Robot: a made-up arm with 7 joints.
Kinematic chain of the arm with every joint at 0, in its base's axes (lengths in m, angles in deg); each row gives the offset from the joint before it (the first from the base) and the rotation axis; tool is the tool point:
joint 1: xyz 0 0 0.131 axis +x
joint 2: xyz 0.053 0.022 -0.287 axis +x
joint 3: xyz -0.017 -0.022 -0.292 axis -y
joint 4: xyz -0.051 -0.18 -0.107 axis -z
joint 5: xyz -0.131 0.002 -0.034 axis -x
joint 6: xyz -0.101 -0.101 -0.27 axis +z
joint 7: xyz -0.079 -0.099 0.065 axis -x
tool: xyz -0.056 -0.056 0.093
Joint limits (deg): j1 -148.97..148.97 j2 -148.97..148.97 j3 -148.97..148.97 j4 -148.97..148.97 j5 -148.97..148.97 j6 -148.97..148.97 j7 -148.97..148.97
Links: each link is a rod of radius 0.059 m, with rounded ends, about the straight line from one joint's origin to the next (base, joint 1, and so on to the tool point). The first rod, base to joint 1, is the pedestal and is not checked.
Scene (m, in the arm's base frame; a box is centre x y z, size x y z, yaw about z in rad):
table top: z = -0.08
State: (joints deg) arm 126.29 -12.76 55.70 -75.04 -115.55 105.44 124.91
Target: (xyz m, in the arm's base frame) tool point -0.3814 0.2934 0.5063
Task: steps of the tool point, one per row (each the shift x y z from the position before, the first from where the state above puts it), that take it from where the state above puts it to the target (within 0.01 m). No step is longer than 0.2 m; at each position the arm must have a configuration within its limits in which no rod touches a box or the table.
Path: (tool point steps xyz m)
1: -0.1442 -0.0519 0.1240
2: -0.1289 -0.1058 0.0908
3: -0.0990 -0.1426 0.0483
4: -0.0589 -0.1592 0.0048
5: -0.0136 -0.1554 -0.0315
6: 0.0310 -0.1356 -0.0547

